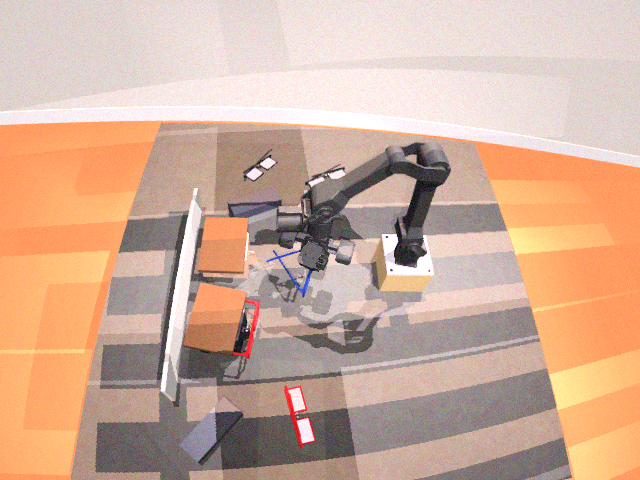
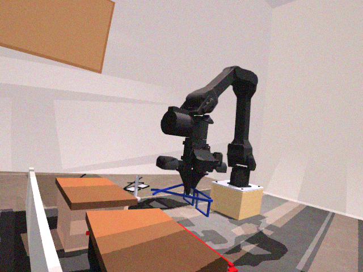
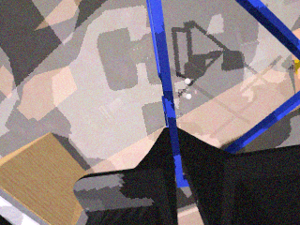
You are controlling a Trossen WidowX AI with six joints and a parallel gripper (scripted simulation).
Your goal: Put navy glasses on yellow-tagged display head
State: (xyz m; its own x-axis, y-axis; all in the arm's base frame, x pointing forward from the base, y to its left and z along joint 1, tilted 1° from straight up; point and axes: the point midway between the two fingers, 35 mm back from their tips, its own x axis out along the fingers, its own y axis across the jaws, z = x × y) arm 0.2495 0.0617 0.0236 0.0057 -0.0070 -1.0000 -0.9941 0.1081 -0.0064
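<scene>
The white post stand lies 240 mm to the right of my gripper tip, 70 mm ahead of it and 60 mm below it. The rest, counted from my gripper tip: white upright panel (330 mm ahead, 140 mm to the left, 30 mm below).
</scene>
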